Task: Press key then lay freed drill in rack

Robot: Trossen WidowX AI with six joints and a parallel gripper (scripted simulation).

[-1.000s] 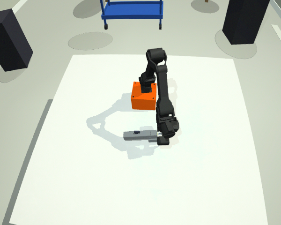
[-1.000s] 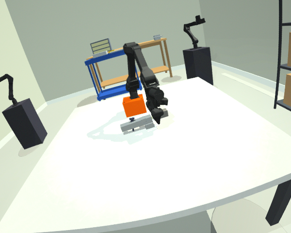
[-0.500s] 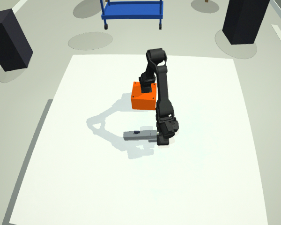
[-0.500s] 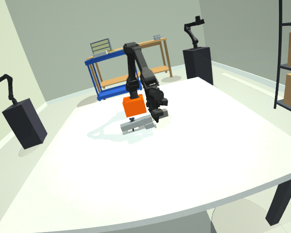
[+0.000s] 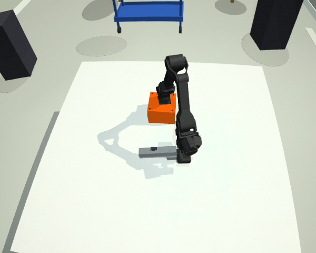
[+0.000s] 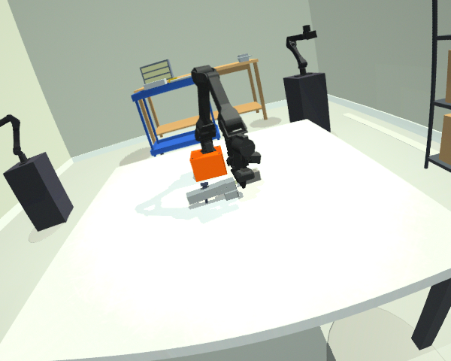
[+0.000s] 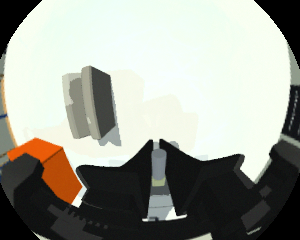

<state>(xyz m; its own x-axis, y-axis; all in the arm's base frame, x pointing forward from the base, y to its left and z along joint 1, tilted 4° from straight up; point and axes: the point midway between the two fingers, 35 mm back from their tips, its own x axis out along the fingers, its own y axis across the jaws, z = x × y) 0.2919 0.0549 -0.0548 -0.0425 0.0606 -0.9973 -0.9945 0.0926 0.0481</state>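
The drill is 5 cm to the right of my gripper tip and 3 cm above it. From my gripper tip the other things lie so: grey rack (7 cm behind, 6 cm to the left); dark key (1 cm behind, 14 cm to the right, 3 cm above); long grey block (1 cm behind, 11 cm to the right, 2 cm above).
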